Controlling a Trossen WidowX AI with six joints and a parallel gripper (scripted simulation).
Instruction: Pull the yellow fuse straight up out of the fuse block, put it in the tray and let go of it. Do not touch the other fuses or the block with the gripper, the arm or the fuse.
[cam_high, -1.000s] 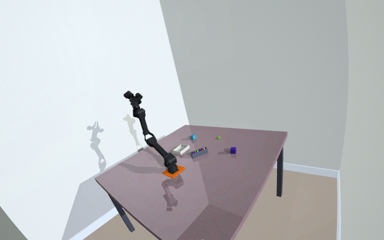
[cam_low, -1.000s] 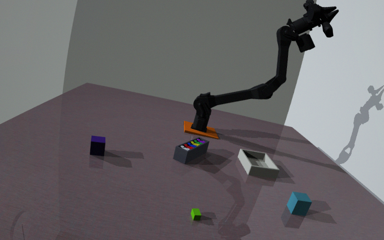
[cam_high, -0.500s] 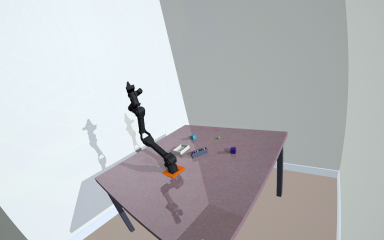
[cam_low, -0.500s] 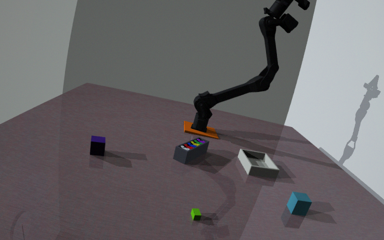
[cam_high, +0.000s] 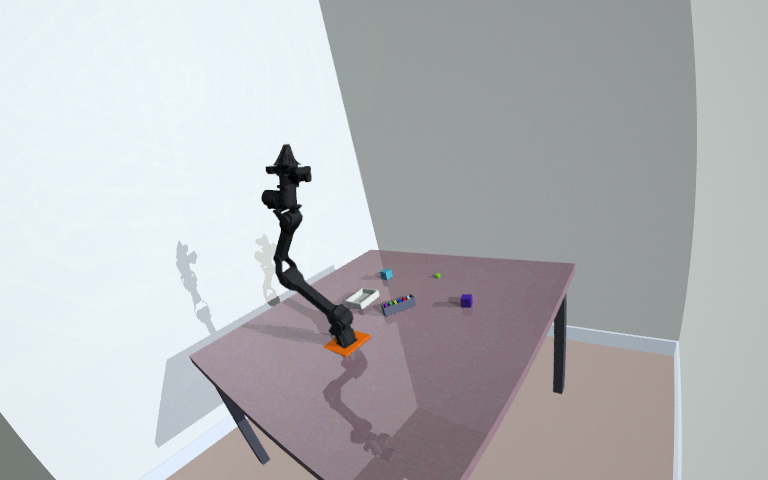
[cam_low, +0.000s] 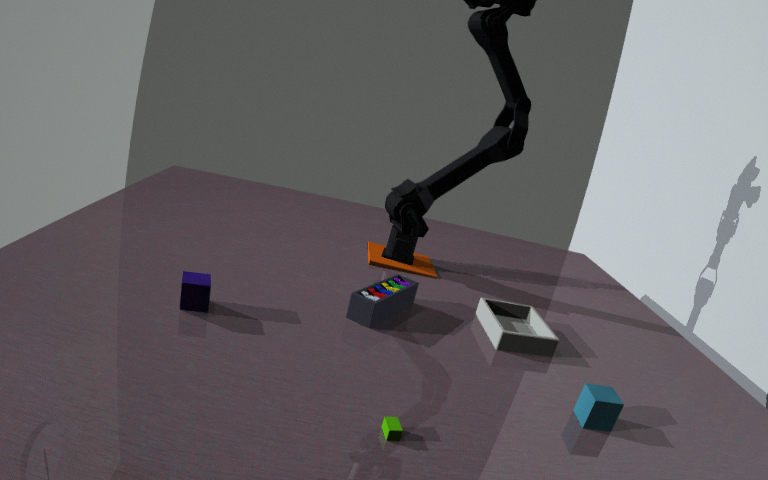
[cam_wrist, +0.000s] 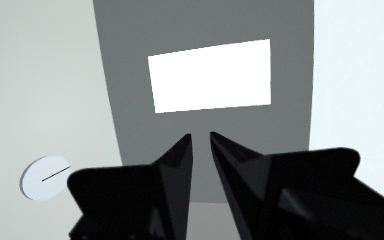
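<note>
The yellow fuse is 740 mm below my gripper tip, 270 mm ahead of it and 20 mm to the right of it. From my gripper tip the other things lie so: purple fuse: 740 mm below, 230 mm ahead, 10 mm to the right; green fuse: 740 mm below, 250 mm ahead, 20 mm to the right; blue fuse: 740 mm below, 290 mm ahead, 30 mm to the right.
</note>
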